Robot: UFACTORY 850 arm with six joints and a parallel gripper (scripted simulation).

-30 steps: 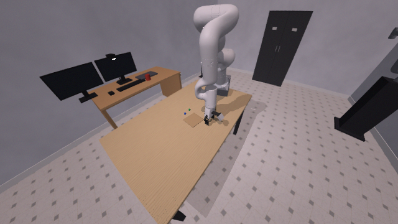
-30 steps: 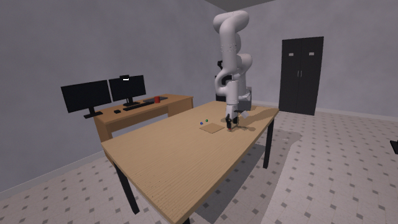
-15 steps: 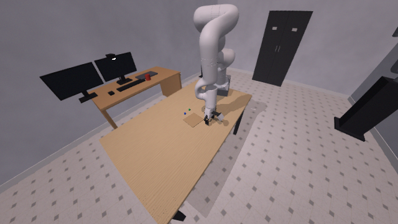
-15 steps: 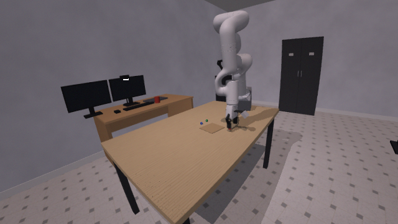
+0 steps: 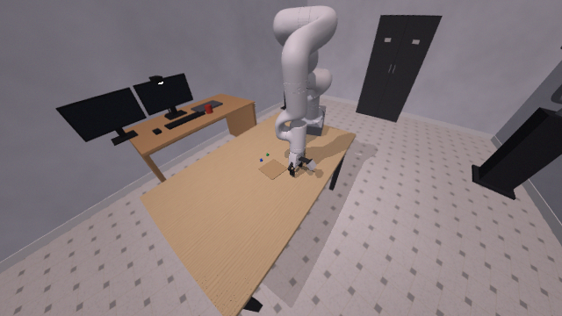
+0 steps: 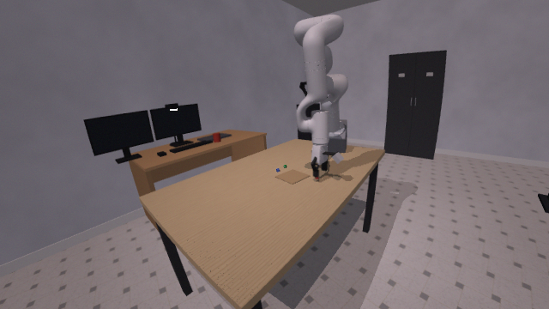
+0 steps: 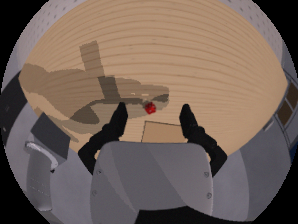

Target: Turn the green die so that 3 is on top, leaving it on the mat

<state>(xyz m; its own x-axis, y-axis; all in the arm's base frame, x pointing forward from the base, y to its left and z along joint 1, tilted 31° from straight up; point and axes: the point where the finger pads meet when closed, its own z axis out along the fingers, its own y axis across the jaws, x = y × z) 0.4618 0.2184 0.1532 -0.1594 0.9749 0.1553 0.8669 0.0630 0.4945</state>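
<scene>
Right now my hand is 20 mm to the left of the red die and 40 mm above it. Round my hand: green die (280 mm to the right, 40 mm below); tan mat (70 mm ahead, 140 mm to the right, 40 mm below); blue die (70 mm ahead, 260 mm to the right, 40 mm below).
</scene>
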